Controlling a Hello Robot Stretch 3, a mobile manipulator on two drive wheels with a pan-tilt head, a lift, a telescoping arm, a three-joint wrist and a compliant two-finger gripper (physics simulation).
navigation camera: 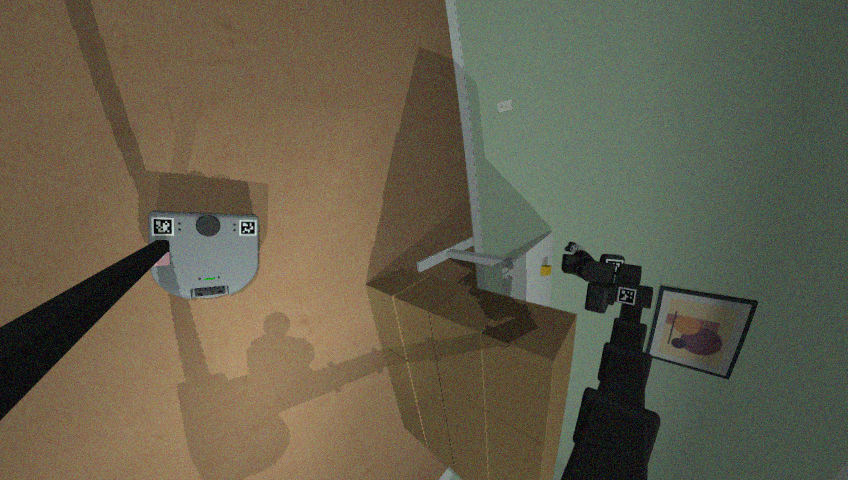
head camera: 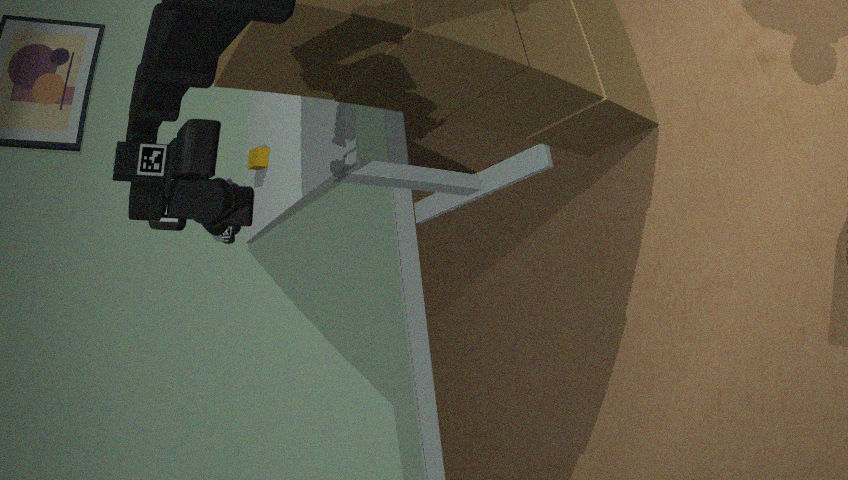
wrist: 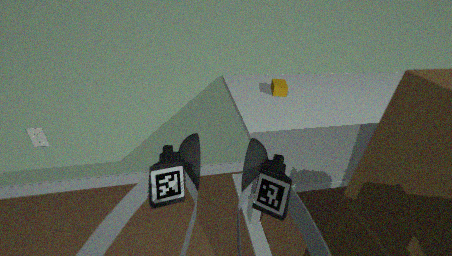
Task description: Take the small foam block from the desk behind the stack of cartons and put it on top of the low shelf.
Labels:
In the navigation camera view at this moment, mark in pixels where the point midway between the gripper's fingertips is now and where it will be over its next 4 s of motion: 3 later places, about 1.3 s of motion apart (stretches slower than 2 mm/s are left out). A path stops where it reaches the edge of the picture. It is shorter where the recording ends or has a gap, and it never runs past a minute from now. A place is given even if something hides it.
The gripper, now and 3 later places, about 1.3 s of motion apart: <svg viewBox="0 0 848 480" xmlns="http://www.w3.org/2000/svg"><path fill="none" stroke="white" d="M569 255L517 252L441 248L373 244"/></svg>

